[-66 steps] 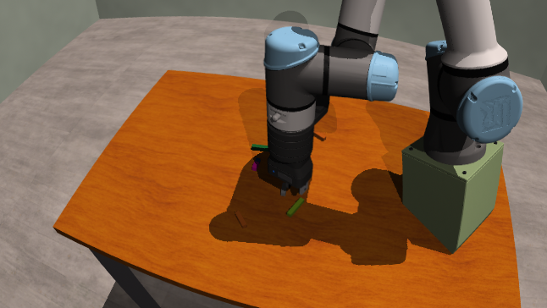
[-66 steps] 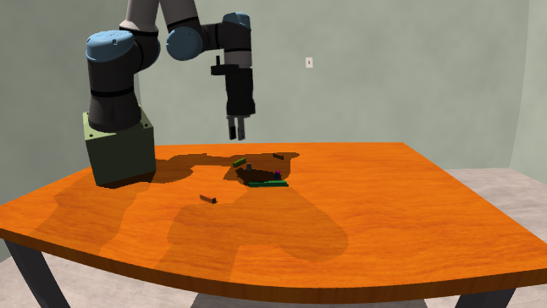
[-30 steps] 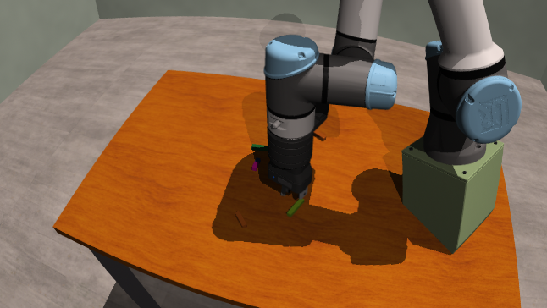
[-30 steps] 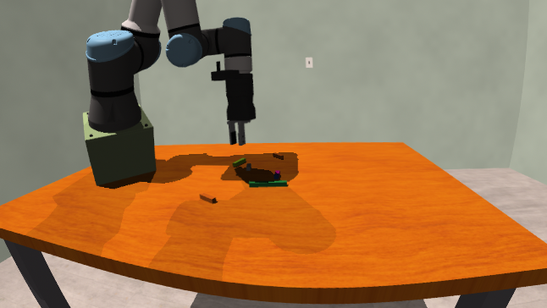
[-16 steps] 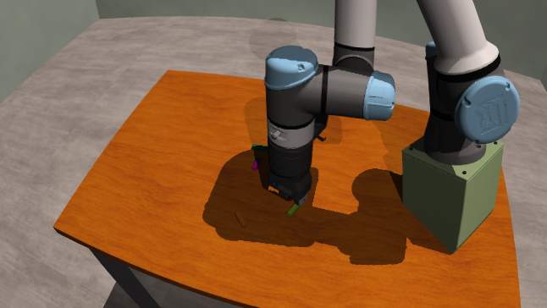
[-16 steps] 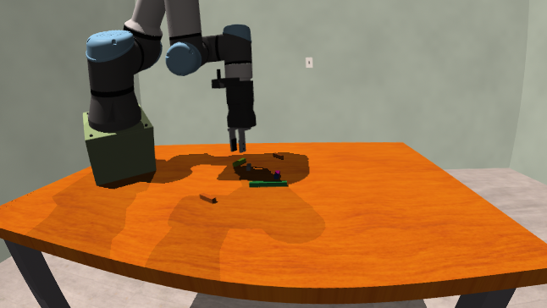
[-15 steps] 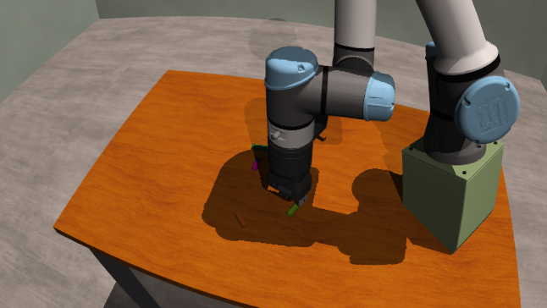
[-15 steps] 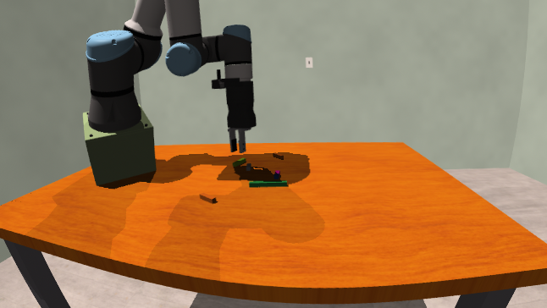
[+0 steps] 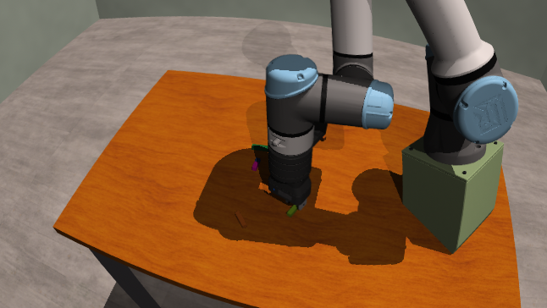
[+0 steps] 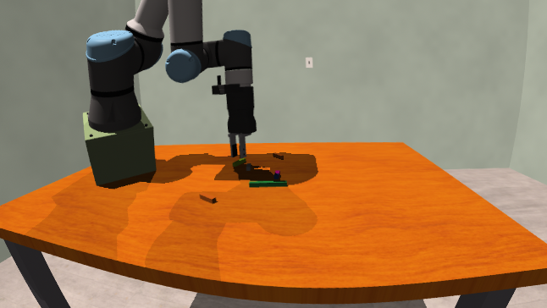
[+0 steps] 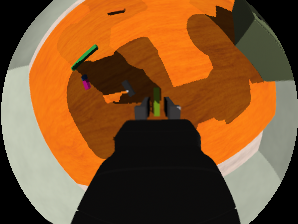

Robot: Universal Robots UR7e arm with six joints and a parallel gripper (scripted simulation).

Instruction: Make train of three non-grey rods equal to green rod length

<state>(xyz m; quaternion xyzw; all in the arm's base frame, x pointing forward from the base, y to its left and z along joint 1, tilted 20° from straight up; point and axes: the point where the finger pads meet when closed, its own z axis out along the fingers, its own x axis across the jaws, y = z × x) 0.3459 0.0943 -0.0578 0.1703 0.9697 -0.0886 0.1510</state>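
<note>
My hand is 3 cm above the lime rod. Also, from my hand: magenta rod 12 cm ahead, 9 cm to the right, 3 cm below; blue rod 12 cm ahead, 11 cm to the right, 3 cm below; grey rod 4 cm ahead, 4 cm to the right, 3 cm below.
</note>
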